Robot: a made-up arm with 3 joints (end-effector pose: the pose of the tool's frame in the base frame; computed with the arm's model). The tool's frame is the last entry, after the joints.
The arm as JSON. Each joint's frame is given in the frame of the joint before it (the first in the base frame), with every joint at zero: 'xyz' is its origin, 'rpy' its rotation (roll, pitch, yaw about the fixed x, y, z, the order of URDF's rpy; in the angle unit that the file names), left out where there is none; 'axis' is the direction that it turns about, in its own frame. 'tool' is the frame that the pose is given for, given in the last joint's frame.
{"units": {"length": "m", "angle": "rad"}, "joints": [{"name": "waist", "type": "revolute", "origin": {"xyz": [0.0, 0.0, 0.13], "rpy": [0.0, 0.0, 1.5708]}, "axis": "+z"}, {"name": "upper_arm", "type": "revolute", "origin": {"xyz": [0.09, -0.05, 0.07], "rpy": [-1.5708, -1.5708, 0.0]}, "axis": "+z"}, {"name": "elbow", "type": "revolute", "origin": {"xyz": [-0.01, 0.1, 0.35], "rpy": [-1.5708, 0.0, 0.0]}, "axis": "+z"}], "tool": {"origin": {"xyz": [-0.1, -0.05, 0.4], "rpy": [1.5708, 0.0, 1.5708]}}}
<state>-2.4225 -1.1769 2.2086</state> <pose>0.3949 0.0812 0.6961 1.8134 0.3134 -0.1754</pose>
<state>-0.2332 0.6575 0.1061</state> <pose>-0.2530 0.4940 -0.1880 -0.6602 0.0839 -0.2982</pose>
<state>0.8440 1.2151 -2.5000</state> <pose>-0.3585 0.0510 -0.2547 -1.8601 -0.2100 -2.9085</pose>
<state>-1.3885 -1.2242 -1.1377</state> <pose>0.3039 0.2901 0.6372 1.4204 -0.3134 -2.5024</pose>
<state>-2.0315 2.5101 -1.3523</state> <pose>-0.2287 0.3515 -0.0302 -1.8589 0.9075 -0.8205</pose>
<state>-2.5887 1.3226 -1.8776</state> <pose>0.2591 -0.0589 -0.2914 -1.6472 -0.2364 -0.7020</pose>
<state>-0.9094 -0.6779 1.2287</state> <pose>0.1242 0.6174 0.5164 1.1761 0.8238 0.1450</pose>
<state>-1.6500 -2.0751 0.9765</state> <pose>-0.0972 0.4199 0.6496 1.8705 -0.4119 -0.7366</pose>
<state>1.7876 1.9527 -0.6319</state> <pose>0.2635 -0.2300 -0.2192 -1.8842 0.2220 2.3843</pose>
